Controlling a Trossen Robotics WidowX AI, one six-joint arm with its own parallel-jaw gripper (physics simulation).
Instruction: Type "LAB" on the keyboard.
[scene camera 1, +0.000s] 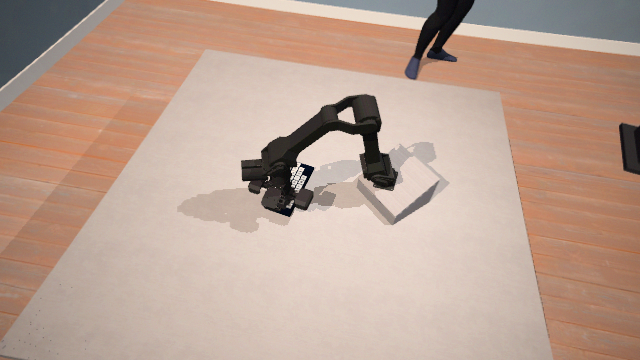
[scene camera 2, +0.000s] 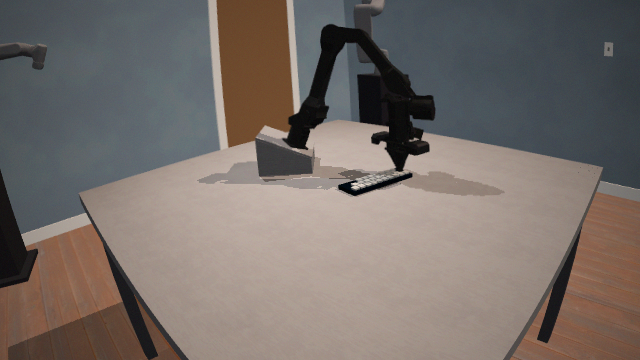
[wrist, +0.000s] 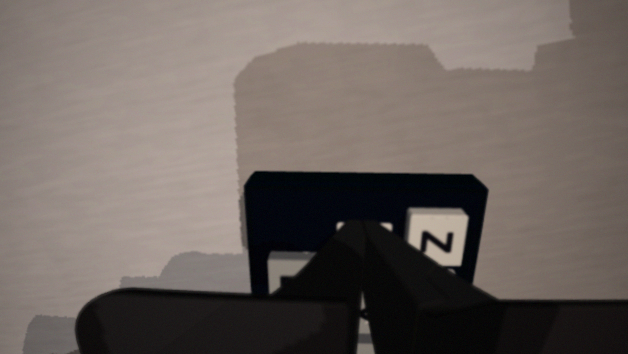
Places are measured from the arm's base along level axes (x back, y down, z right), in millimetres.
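Where they show: gripper, fingertip midpoint: (scene camera 2: 400, 171) (wrist: 360, 234); arm's base, link origin: (scene camera 1: 385, 179) (scene camera 2: 294, 144).
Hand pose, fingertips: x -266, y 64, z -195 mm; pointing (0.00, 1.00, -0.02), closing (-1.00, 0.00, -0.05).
Note:
Each offset is from my fingertips to the centre of the thing. Level surfaces: height alone.
The dark navy keyboard {dx -6, dy +3, dz +90 mm} (scene camera 1: 308, 170) (scene camera 2: 352, 192) (wrist: 305, 205) with white keys lies flat on the table. My gripper (scene camera 2: 400, 168) (wrist: 360, 234) is shut and empty, pointing down at the keyboard's far end in the second scene view. Its fingertips are at or just above a white key {dx -1, dy +2, dz +4 mm} (wrist: 386, 226) in the wrist view, whose letter they hide; contact cannot be told. The Z key {dx -21, dy -2, dz -2 mm} (wrist: 438, 239) is to the right of the tips. Another key {dx +18, dy -2, dz +15 mm} (wrist: 286, 265) is partly hidden by the left finger. The L key cannot be made out, and the hand covers part of the keyboard in the first scene view.
My arm stands on a pale wedge-shaped block (scene camera 1: 410, 182) (scene camera 2: 284, 161) on the table {dy +11 mm} (scene camera 1: 300, 300) (scene camera 2: 310, 270), beside the keyboard. A person's legs (scene camera 1: 429, 35) show beyond the table. A grey arm (scene camera 2: 364, 35) on a dark stand (scene camera 2: 369, 97) is in the background.

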